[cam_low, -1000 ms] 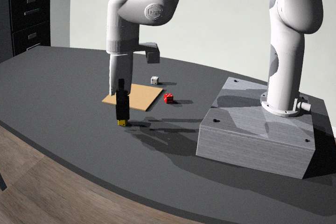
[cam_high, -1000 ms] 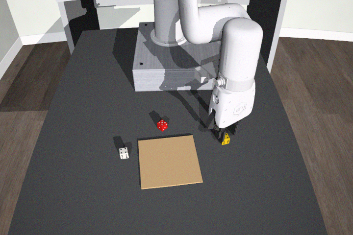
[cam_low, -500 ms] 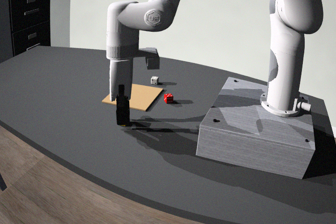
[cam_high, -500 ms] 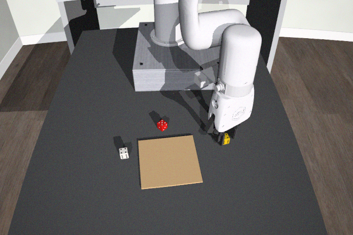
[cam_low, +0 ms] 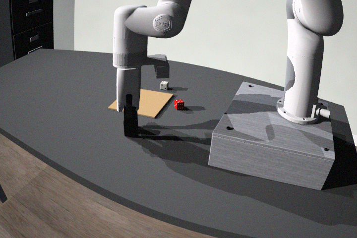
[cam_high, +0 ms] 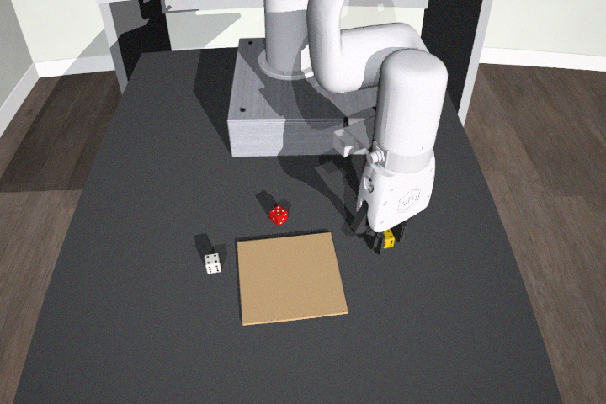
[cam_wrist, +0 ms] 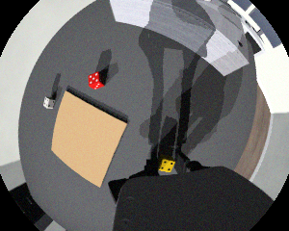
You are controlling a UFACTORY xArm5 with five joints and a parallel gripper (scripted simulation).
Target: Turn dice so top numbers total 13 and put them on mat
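My hand is 1 cm above the yellow die. The rest, counted from my hand: red die: 16 cm to the right, 2 cm behind, 1 cm below; tan mat: 13 cm to the right, 8 cm ahead, 2 cm below; white die: 24 cm to the right, 9 cm ahead, 1 cm below.
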